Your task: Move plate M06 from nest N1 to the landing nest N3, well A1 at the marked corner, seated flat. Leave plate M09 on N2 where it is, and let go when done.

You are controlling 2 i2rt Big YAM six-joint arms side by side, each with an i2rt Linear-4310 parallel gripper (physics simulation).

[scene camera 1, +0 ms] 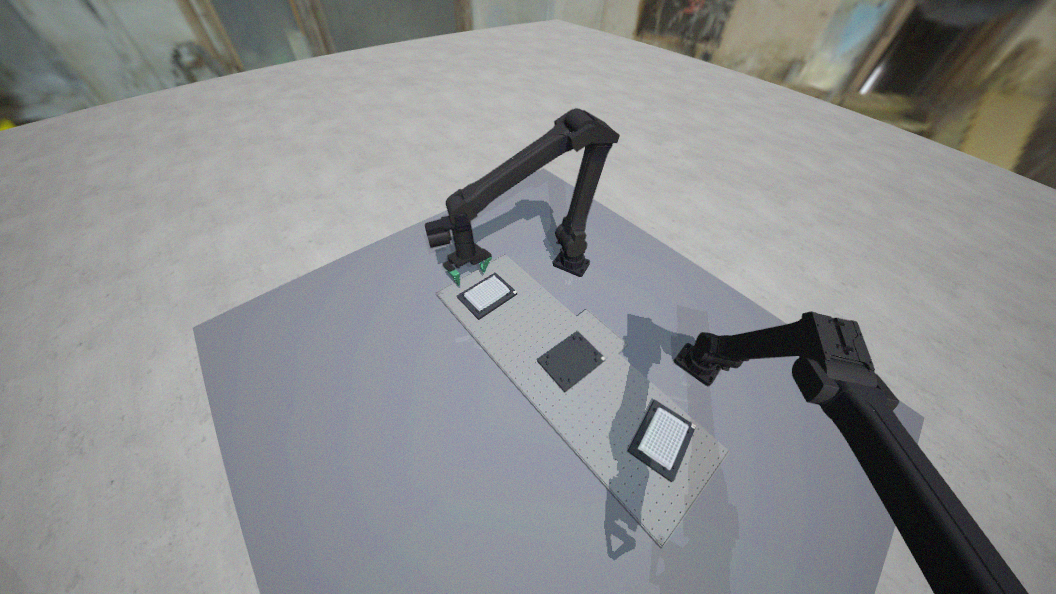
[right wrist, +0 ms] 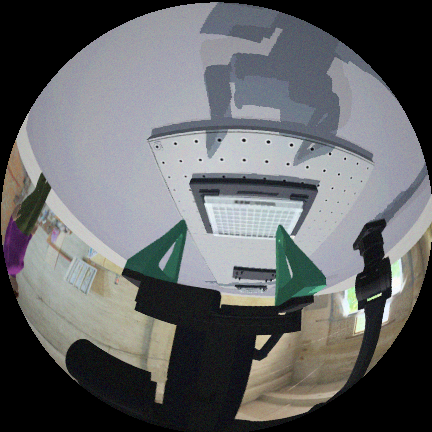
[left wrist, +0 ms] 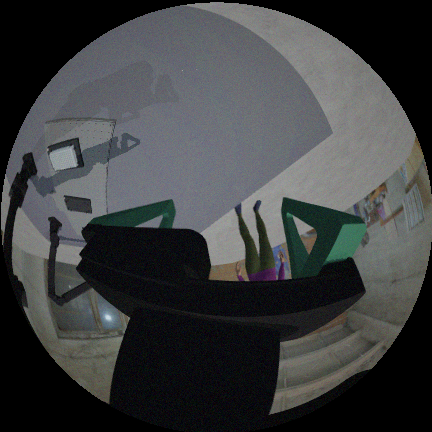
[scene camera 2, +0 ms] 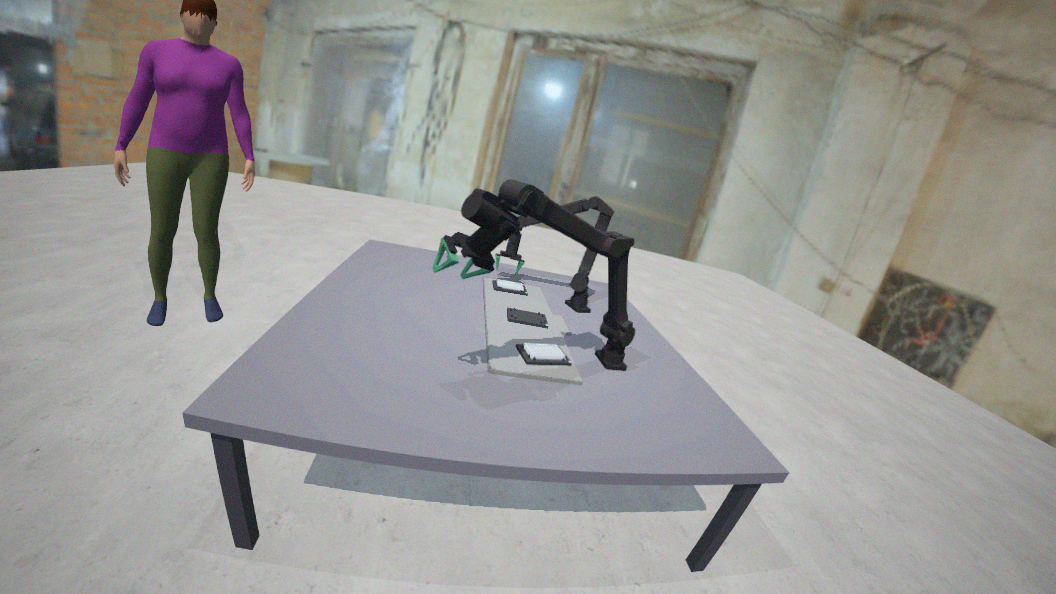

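Note:
Two white well plates sit in dark nests; their labels are unreadable, so I cannot tell M06 from M09. One plate (scene camera 1: 487, 293) (scene camera 2: 509, 285) (right wrist: 250, 220) lies at the upper left in scene camera 1. The other plate (scene camera 1: 665, 438) (scene camera 2: 544, 350) (left wrist: 63, 157) lies at the lower right there. The dark nest (scene camera 1: 570, 360) (scene camera 2: 527, 316) (left wrist: 78, 204) between them is empty. My right gripper (scene camera 1: 471, 278) (scene camera 2: 508, 270) (right wrist: 230, 225) is open and empty, above and just beyond the upper-left plate. My left gripper (scene camera 2: 448, 273) (left wrist: 226, 204) is open and empty, high and away from the plates.
The nests stand in a row on a perforated grey board (scene camera 1: 516, 325) (scene camera 2: 496, 325) on the table (scene camera 1: 332, 413) (scene camera 2: 332, 384). The left arm's shadow crosses the board between the middle nest and the lower-right plate. A person (scene camera 2: 192, 110) stands beyond the table.

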